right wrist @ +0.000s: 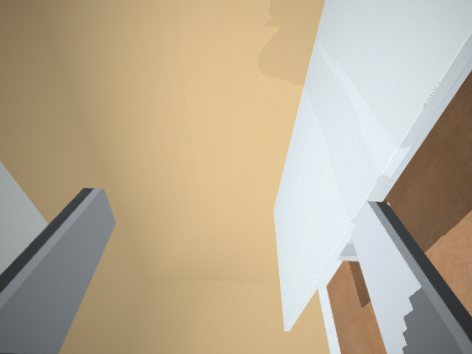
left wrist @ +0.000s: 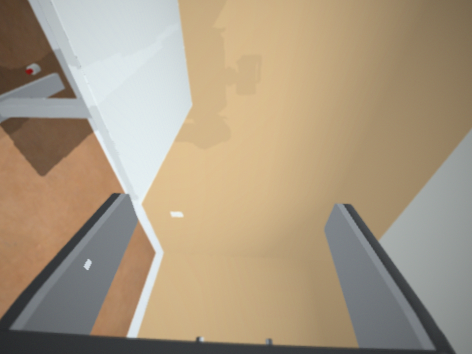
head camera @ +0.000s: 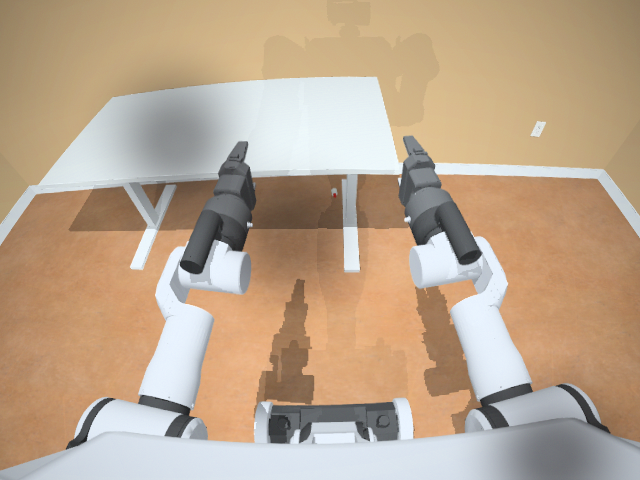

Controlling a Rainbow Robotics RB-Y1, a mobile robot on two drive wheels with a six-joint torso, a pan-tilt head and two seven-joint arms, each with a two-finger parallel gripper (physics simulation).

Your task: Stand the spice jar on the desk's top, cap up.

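Places are measured from the robot's base along level axes (x ahead, y right, z down), in millimetres.
Pixels of known places: left gripper, fingertip midpoint: [left wrist: 231,211] [head camera: 247,164]; right gripper, fingertip midpoint: [right wrist: 233,211] [left wrist: 234,338] [head camera: 404,159].
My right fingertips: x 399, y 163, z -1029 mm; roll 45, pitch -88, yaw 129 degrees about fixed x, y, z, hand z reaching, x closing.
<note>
Behind a point stands the place of what it marks.
The spice jar [head camera: 333,192] @(x 1338, y 47, z -32 mm) [left wrist: 33,69] @(x 1335, y 49, z -34 mm), small and white with a red cap, lies on its side on the floor under the desk, beside a desk leg, its cap toward me. It does not show in the right wrist view. The desk's white top [head camera: 330,124] @(x 1029, y 27, z -721 mm) [left wrist: 135,65] @(x 960, y -73, z -721 mm) [right wrist: 340,125] @(x 1010, y -181, z -721 mm) stands above it. My left gripper [head camera: 241,144] [left wrist: 231,211] @(x 398, y -161, z -1030 mm) is open and empty, and overlaps the desk's front part in the head view. My right gripper [head camera: 408,138] [right wrist: 233,211] @(x 399, y 163, z -1029 mm) is open and empty, near the desk's right front corner in the head view. Both are far from the jar.
The desk's right leg [head camera: 351,248] has a foot reaching forward along the floor, just right of the jar. The left leg [head camera: 140,198] @(x 1141, y -1085, z -261 mm) stands farther left. The tan wall [head camera: 491,93] @(x 1542, y 984, z -623 mm) is behind the desk, with a white outlet plate [head camera: 538,129] @(x 1531, y 1403, z -401 mm) [left wrist: 177,214] @(x 1531, y 1399, z -408 mm).
</note>
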